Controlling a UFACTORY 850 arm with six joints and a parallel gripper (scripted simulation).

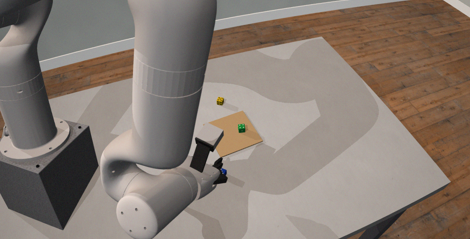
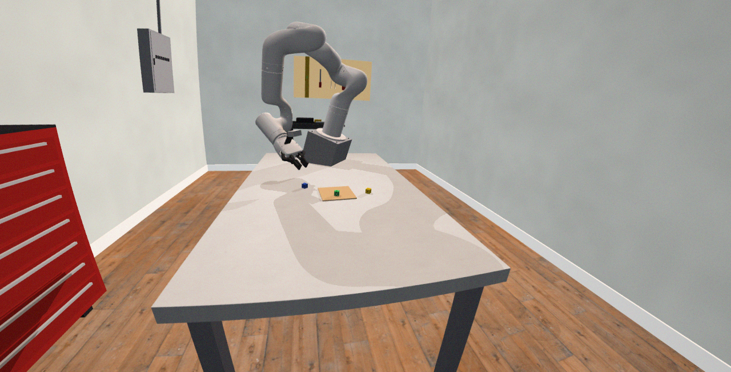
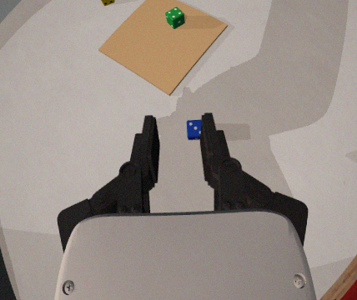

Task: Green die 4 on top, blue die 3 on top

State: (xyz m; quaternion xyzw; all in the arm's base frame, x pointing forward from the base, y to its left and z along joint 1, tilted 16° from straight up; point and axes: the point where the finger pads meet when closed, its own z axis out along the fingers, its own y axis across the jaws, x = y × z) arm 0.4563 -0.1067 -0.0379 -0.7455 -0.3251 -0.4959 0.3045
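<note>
The blue die is 3 cm ahead of my hand, 2 cm to the left of it and 9 cm below it. Round my hand: tan mat (9 cm ahead, 16 cm to the left, 10 cm below); then yellow die (8 cm ahead, 30 cm to the left, 9 cm below); then green die (12 cm ahead, 16 cm to the left, 9 cm below).
</note>
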